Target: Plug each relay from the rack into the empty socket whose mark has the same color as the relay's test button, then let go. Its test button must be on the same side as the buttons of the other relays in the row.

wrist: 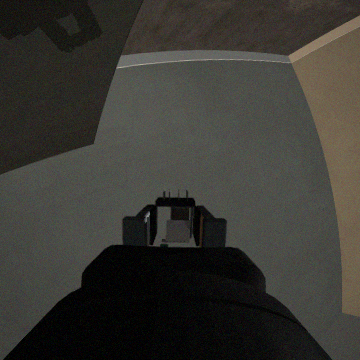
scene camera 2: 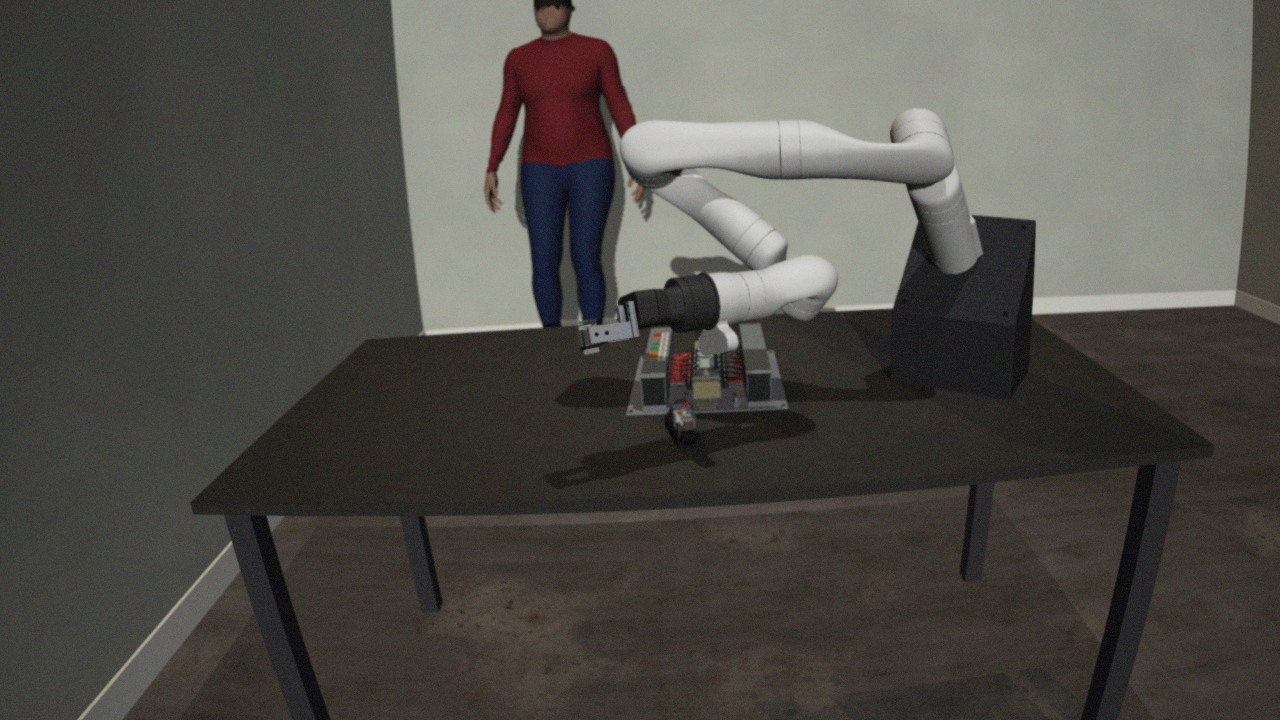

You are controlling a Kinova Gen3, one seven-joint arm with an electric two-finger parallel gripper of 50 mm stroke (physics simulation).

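Frame: origin at the arm's base, x ahead, y left, z up, level; millimetres.
Where they show: gripper, fingertip midpoint: (wrist: 174, 218) (scene camera 2: 585, 337); arm's base, origin of the base link: (scene camera 2: 954, 253).
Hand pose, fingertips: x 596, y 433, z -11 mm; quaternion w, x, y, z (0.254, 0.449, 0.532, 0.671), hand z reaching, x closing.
Observation:
Each offset is from my fingertips to the top centre of the thing. "spot": to the spot under its first point. Level surfaces: height alone.
My gripper (scene camera 2: 590, 336) (wrist: 174, 218) points left, roughly level, above the table and left of the panel. It is shut on a relay @(4 mm back, 2 mm right, 23 mm up) (wrist: 176, 202), a clear-cased block whose dark base and thin pins point away from the palm in the wrist view. The colour of its test button cannot be told. The panel @(spot: 11 mm back, 325 mm right, 211 mm down) (scene camera 2: 634, 400) lies mid-table with a row of sockets and relays between two grey ducts; the arm partly covers the row, and socket marks are too small to read. The small dark rack @(103 mm back, 180 mm right, 191 mm down) (scene camera 2: 683, 436) stands in front of the panel, with reddish and light parts on top.
Red wires @(85 mm back, 448 mm right, 190 mm down) (scene camera 2: 680, 368) run beside the row, and a tan block @(137 mm back, 335 mm right, 167 mm down) (scene camera 2: 706, 388) sits at its front end. The arm's dark base box (scene camera 2: 962, 335) stands at the right of the table @(214 mm down) (scene camera 2: 375, 447). A person (scene camera 2: 563, 116) stands behind the table.

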